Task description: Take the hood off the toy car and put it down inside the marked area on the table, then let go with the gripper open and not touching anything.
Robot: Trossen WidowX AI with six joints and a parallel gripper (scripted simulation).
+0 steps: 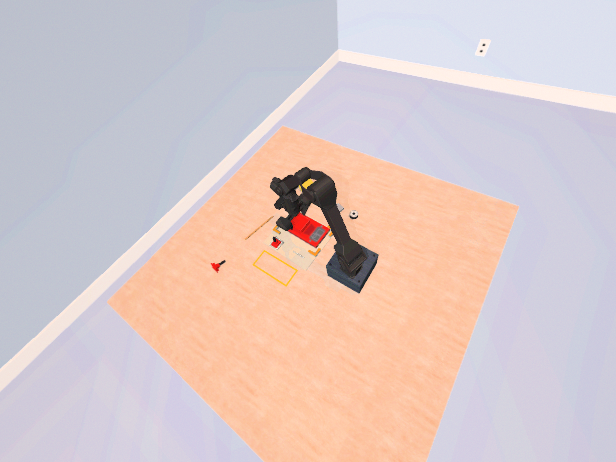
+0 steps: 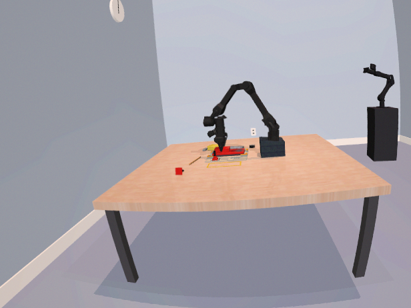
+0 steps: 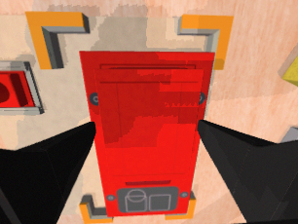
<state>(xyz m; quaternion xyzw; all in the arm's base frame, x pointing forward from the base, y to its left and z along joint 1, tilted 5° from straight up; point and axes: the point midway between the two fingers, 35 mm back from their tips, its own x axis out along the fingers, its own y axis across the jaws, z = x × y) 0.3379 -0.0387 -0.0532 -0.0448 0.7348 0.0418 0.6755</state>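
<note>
Right now my gripper tip is 10 mm below the hood. From my gripper tip the other things lie so: thin stick 140 mm ahead, 130 mm to the left, 30 mm below; yellow block 100 mm ahead, 190 mm to the right, 20 mm below.
</note>
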